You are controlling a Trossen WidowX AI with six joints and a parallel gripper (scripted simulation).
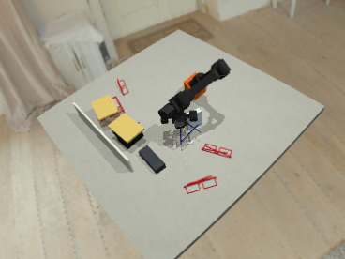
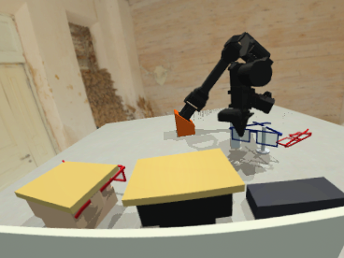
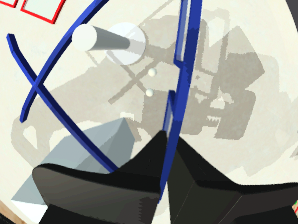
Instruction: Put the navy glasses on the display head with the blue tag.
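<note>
Now: the small white post 7 cm to the left of my gripper tip, 4 cm below it and 1 cm ahead of it. Round my gripper tip: dark case (23 cm ahead, 4 cm below); then display head (42 cm to the right, 16 cm ahead); then white block (9 cm behind, 2 cm to the left, 1 cm below).
</note>
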